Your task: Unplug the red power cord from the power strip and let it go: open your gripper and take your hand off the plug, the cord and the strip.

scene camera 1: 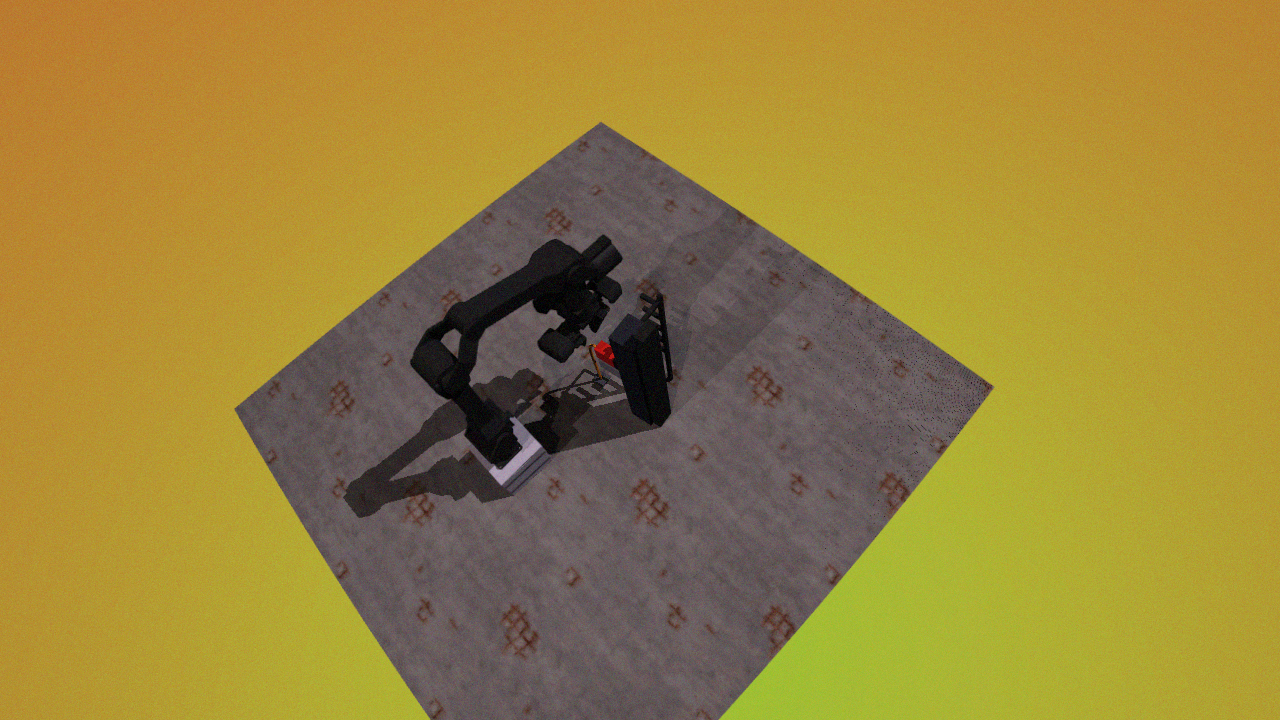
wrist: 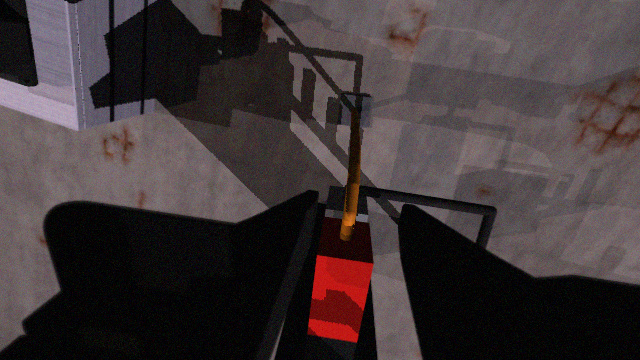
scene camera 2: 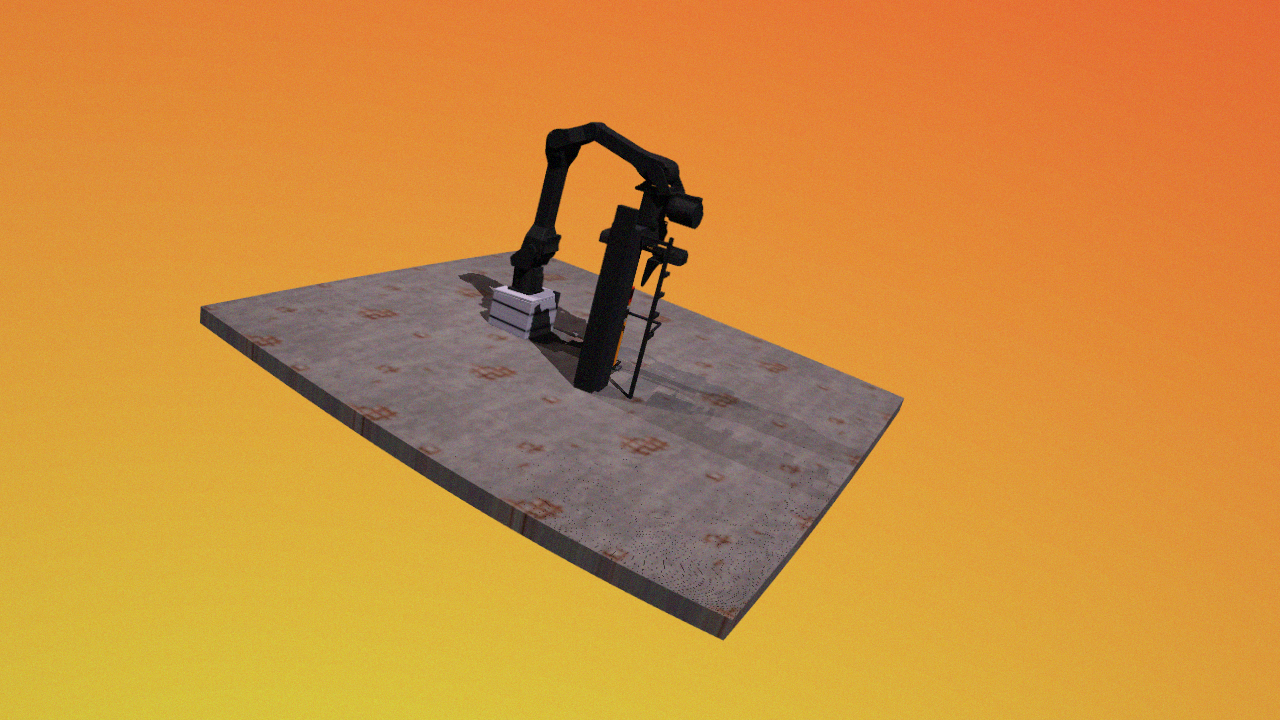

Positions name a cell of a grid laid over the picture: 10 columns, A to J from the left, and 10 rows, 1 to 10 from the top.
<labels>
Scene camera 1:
my gripper: E5
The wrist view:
my gripper: F6
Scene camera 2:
my gripper: E4
</labels>
